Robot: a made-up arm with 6 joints. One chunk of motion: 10 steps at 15 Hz.
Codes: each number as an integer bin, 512 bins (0 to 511) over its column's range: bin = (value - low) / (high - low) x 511, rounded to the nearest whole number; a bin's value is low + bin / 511 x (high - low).
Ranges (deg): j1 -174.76..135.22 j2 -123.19..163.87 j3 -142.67..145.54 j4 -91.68..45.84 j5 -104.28..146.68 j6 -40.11..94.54
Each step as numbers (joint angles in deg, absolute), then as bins.
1 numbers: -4.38 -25.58 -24.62 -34.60 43.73 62.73
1 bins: 281 174 209 212 301 390
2 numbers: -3.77 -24.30 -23.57 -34.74 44.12 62.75
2 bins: 282 176 211 212 302 390
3 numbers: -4.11 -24.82 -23.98 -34.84 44.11 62.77
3 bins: 281 175 210 211 302 390
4 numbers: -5.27 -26.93 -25.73 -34.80 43.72 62.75
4 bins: 279 171 207 211 301 390
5 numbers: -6.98 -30.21 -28.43 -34.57 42.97 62.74
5 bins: 277 166 203 212 300 390
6 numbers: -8.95 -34.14 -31.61 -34.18 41.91 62.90
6 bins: 273 159 197 214 298 391
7 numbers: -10.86 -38.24 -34.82 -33.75 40.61 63.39
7 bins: 270 151 191 215 295 393
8 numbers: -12.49 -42.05 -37.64 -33.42 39.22 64.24
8 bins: 268 144 186 216 292 396
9 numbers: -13.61 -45.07 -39.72 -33.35 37.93 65.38
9 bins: 266 139 183 217 290 400
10 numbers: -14.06 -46.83 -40.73 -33.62 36.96 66.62
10 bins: 265 136 181 216 288 405
